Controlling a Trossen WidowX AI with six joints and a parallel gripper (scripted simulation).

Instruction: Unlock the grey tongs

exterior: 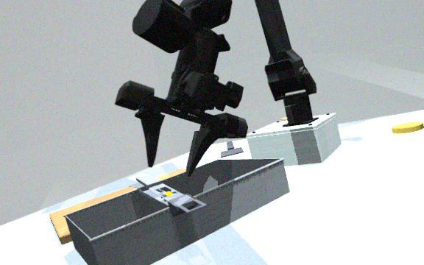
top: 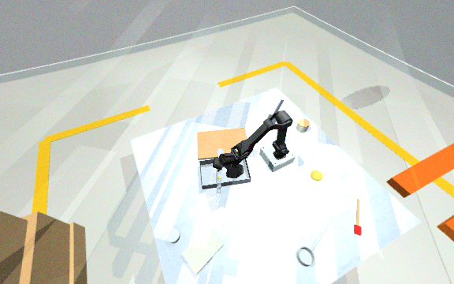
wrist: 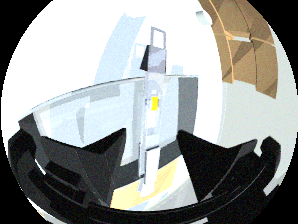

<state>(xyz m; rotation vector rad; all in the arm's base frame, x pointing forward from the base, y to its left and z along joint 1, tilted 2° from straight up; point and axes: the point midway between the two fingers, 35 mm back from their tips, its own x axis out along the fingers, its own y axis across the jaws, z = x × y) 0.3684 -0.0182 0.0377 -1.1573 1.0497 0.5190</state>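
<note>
My gripper tip is now 6 cm above the grey roasting tin, 3 cm to the left of it and 3 cm past it. Also, from my gripper tip: dark scraper 60 cm behind, 37 cm to the right, 8 cm below; then wooden board 26 cm to the right, 11 cm behind, 8 cm below; then cork-topped jar 70 cm behind, 15 cm to the right, 5 cm below.
</note>
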